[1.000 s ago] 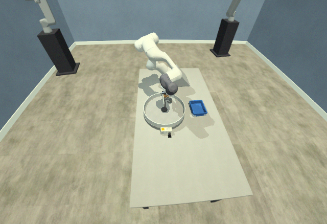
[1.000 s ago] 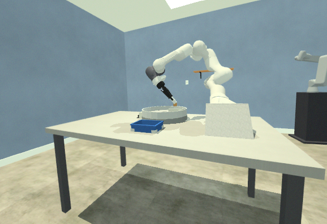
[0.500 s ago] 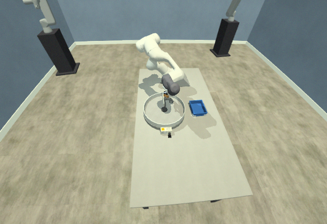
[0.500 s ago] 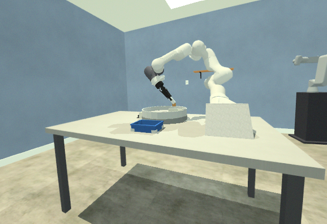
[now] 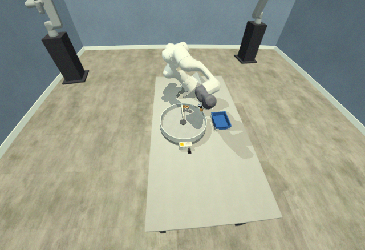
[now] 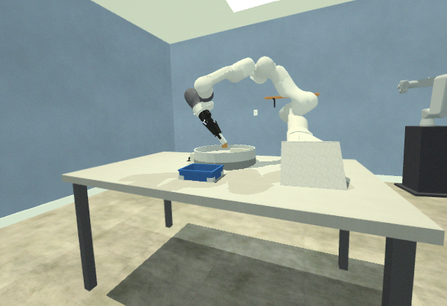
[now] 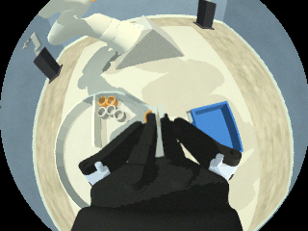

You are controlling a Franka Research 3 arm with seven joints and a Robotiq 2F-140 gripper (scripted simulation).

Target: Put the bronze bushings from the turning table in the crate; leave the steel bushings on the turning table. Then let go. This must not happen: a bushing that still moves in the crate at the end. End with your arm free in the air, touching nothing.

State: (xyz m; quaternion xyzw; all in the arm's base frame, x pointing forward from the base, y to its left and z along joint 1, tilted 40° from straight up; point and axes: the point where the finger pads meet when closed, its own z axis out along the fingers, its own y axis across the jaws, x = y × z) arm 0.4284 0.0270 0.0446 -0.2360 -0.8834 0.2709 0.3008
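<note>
Now: hand 6 cm short of the crate, 17 cm to the right of it and 15 cm above it. Also, from my hand: turning table 3 cm ahead, 19 cm to the right, 13 cm below.
</note>
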